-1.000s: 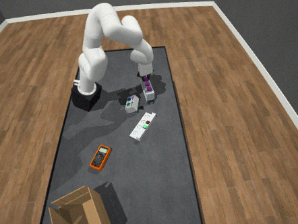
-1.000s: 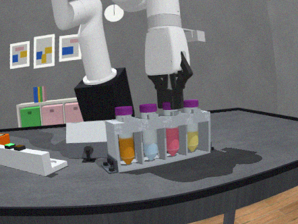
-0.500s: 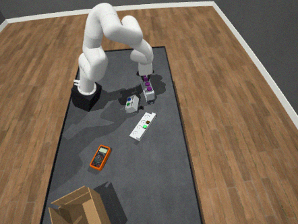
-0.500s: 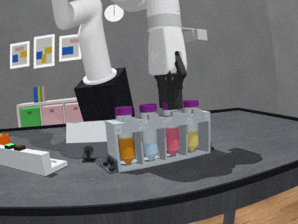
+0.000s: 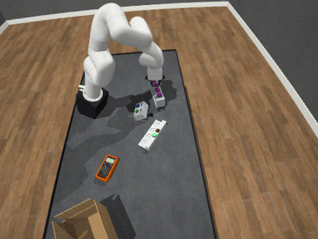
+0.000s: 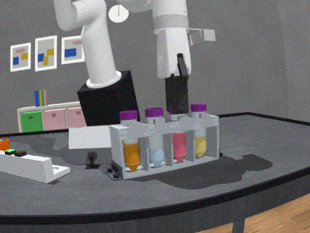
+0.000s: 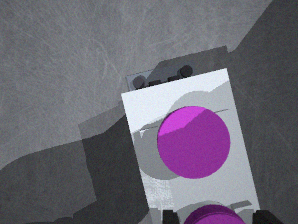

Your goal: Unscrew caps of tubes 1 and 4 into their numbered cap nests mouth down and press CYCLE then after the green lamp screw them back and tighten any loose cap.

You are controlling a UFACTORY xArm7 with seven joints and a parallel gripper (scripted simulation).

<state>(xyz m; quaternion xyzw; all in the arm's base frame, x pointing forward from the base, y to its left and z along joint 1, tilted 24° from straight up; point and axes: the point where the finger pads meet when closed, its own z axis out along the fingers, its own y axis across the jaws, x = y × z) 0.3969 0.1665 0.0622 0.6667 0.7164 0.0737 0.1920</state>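
Now: hand 20 cm to the left of the green key, 12 cm past it and 6 cm above it. Round my hand: cardboard box: 95 cm to the right, 27 cm behind, 4 cm below; then key housing: 18 cm to the right, 11 cm behind, 7 cm below; then blue key: 16 cm to the right, 12 cm behind, 6 cm below.
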